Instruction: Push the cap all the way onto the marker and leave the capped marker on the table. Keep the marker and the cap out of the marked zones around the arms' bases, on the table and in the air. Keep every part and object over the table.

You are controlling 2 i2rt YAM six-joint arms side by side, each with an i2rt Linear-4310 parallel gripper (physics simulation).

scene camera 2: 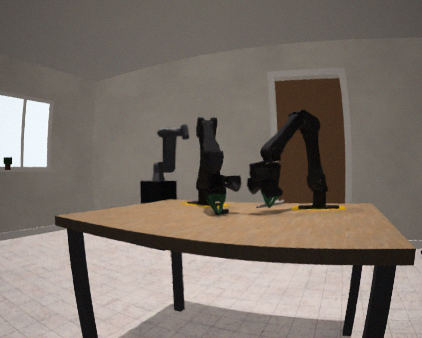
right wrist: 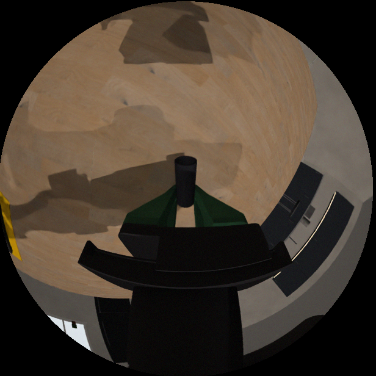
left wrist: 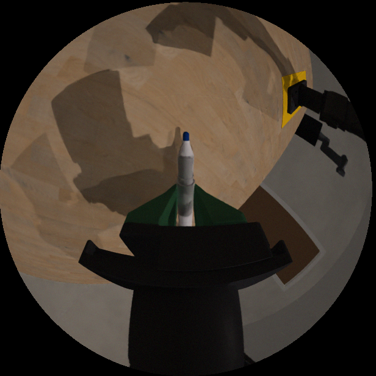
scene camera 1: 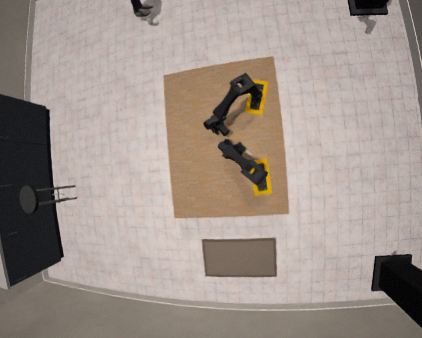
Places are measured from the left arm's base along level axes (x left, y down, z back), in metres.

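Where they show: left gripper, between the fingertips: (scene camera 2: 268,206) (scene camera 1: 244,147); right gripper, between the fingertips: (scene camera 2: 218,214) (scene camera 1: 214,131); left arm's base, origin of its link: (scene camera 2: 318,208); right arm's base, origin of its link: (scene camera 2: 204,204) (scene camera 1: 256,96).
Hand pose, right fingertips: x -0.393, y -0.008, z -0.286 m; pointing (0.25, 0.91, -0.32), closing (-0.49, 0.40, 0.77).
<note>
Each offset is from my right fingertips to the top centre of the thing. Level surfaces: height alone.
The white marker {dx +0.169, dy -0.036, dz +0.198 m} (left wrist: 185,167) (scene camera 1: 248,152) (scene camera 2: 262,206) has a blue tip that points away from my left gripper. My left gripper (left wrist: 185,188) (scene camera 2: 270,205) is shut on its body and holds it above the table. The black cap {dx +0.010, dy -0.021, dz +0.010 m} (right wrist: 185,180) (scene camera 2: 224,211) is a short hollow tube with its open end facing away from my right gripper. My right gripper (right wrist: 185,189) (scene camera 2: 217,212) is shut on the cap, low over the table. Marker and cap are apart. The marker's rear end is hidden in the left wrist view.
The wooden table {dy +0.008 m} (scene camera 1: 195,190) (scene camera 2: 165,230) carries both arms. Yellow marked zones surround the left arm's base (scene camera 1: 270,188) (scene camera 2: 300,208) and the right arm's base (scene camera 1: 265,86). A grey mat (scene camera 1: 240,257) lies on the floor beyond the table's lower edge in scene camera 1.
</note>
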